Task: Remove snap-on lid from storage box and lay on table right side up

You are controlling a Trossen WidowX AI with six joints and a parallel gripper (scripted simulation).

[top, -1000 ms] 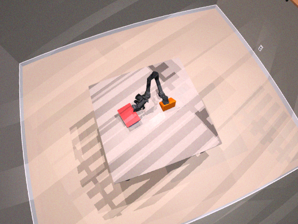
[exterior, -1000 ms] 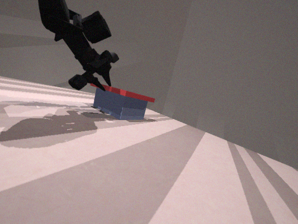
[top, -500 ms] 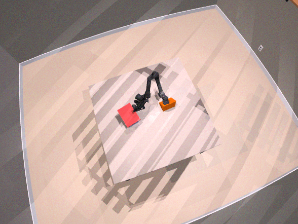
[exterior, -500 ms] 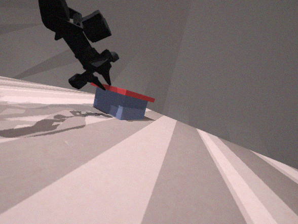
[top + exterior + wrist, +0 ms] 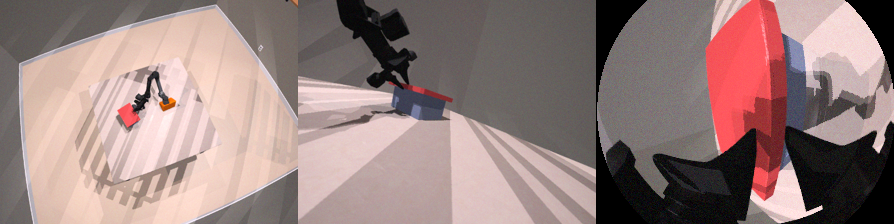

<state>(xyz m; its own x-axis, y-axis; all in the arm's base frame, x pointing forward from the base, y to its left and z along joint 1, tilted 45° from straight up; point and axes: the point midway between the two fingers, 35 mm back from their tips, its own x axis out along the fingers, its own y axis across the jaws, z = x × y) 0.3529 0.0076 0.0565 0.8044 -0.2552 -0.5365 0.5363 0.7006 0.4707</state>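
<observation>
Right now my gripper tip is 7 cm short of the flat red lid and 2 cm to the right of it. The rest, counted from my gripper tip: blue storage box 7 cm ahead, 2 cm to the left, 5 cm below.
</observation>
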